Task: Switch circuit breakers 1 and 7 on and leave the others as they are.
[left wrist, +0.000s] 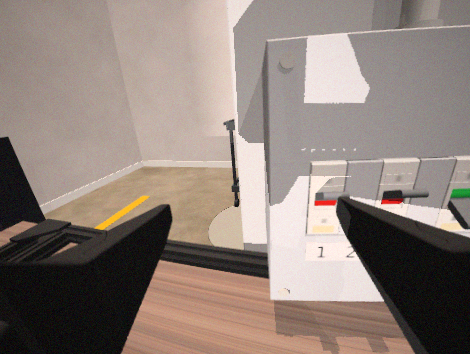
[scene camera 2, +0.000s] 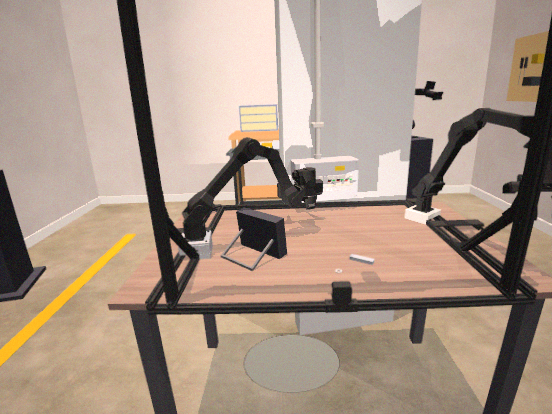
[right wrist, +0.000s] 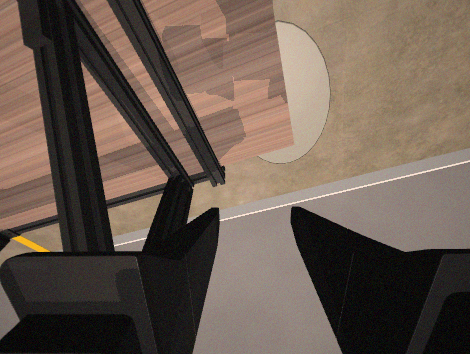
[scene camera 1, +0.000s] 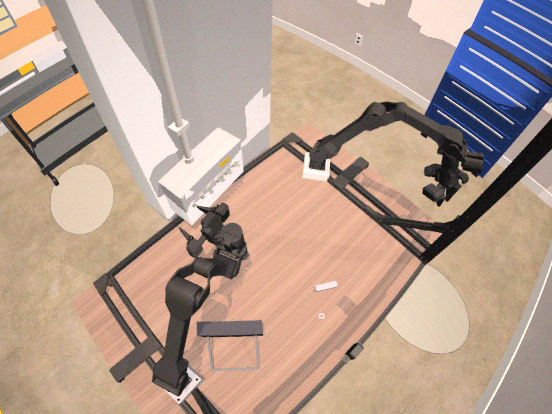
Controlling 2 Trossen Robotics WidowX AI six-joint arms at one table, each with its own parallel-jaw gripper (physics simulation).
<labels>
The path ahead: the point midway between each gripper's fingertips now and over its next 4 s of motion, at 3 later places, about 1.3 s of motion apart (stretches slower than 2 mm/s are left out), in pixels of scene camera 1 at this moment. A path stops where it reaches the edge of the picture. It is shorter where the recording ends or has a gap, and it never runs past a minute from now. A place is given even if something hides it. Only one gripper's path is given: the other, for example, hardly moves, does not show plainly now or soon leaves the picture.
My left gripper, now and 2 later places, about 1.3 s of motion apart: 187,217; 222,214; 230,211
</labels>
